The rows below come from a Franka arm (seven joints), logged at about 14 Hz.
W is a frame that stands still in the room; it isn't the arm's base.
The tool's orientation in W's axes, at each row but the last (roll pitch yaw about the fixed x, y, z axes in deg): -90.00 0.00 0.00; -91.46 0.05 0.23; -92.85 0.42 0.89; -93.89 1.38 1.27; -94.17 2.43 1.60; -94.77 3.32 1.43; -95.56 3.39 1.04; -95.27 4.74 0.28; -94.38 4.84 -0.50; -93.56 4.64 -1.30; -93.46 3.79 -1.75
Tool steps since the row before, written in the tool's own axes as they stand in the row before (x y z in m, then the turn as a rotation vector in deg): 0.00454 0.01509 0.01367 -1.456 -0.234 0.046; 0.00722 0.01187 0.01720 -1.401 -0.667 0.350; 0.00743 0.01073 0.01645 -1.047 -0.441 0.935; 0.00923 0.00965 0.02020 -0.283 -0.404 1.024; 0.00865 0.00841 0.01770 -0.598 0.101 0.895; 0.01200 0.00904 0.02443 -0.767 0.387 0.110; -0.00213 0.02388 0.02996 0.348 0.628 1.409; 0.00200 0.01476 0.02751 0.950 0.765 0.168; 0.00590 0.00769 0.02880 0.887 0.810 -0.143; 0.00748 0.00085 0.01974 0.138 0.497 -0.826; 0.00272 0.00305 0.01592 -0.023 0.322 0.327
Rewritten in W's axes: 0.00454 0.01367 -0.01509 -1.456 0.046 0.234; 0.00714 0.01692 -0.01231 -1.402 0.361 0.659; 0.00710 0.01601 -0.01159 -1.059 0.939 0.402; 0.00853 0.01969 -0.01122 -0.298 1.043 0.340; 0.00775 0.01726 -0.01003 -0.629 0.868 -0.140; 0.01075 0.02387 -0.01172 -0.790 0.058 -0.350; -0.00420 0.02743 -0.02650 0.278 1.347 -0.781; 0.00044 0.02604 -0.01733 0.882 0.101 -0.853; 0.00529 0.02808 -0.01033 0.815 -0.212 -0.869; 0.00773 0.01948 -0.00267 0.082 -0.857 -0.454; 0.00293 0.01562 -0.00418 -0.036 0.308 -0.339
